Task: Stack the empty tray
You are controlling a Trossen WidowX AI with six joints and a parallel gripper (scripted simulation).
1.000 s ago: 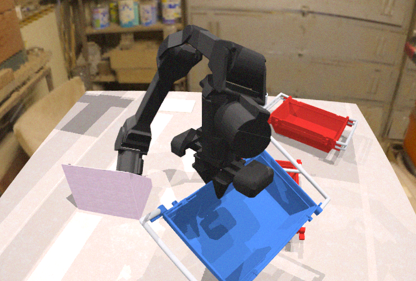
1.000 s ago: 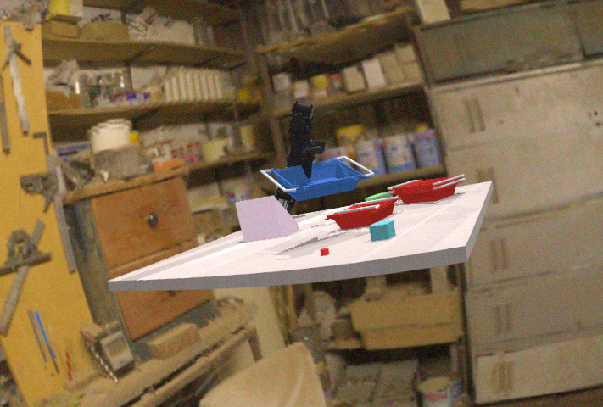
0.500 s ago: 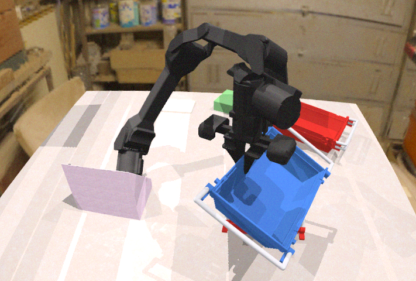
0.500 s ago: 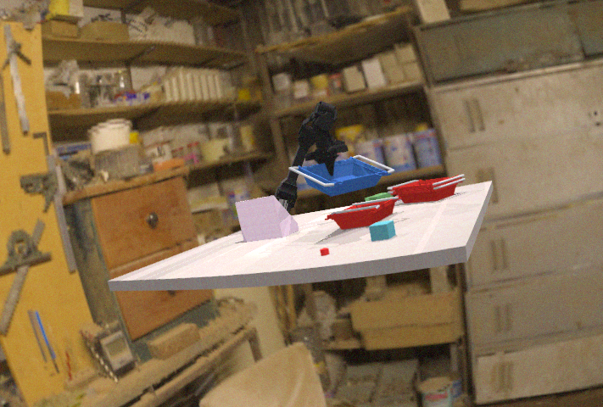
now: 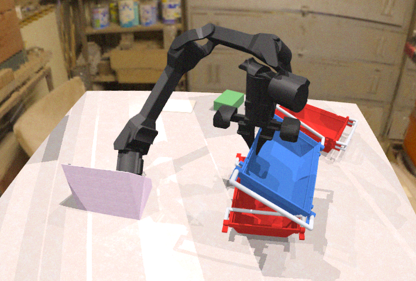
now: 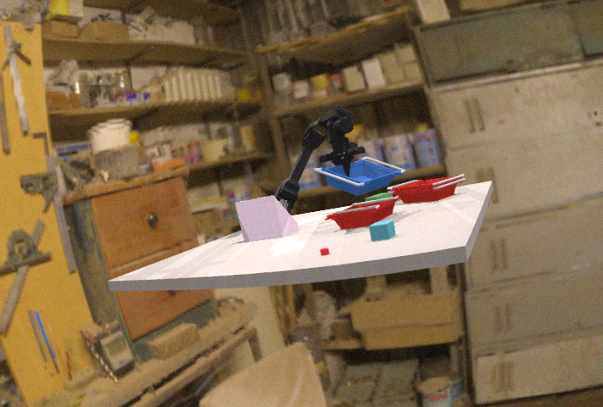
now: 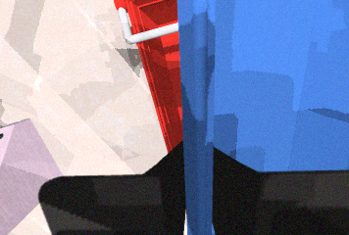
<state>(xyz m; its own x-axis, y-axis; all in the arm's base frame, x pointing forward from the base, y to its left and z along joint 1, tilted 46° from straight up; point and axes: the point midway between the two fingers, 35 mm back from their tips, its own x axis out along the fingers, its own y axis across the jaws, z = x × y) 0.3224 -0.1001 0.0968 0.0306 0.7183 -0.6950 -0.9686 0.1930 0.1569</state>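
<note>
The blue tray is 70 mm ahead of my gripper tip and 20 mm to the right of it. Round my gripper tip: teal cube 370 mm to the right, 240 mm ahead, 160 mm below.
</note>
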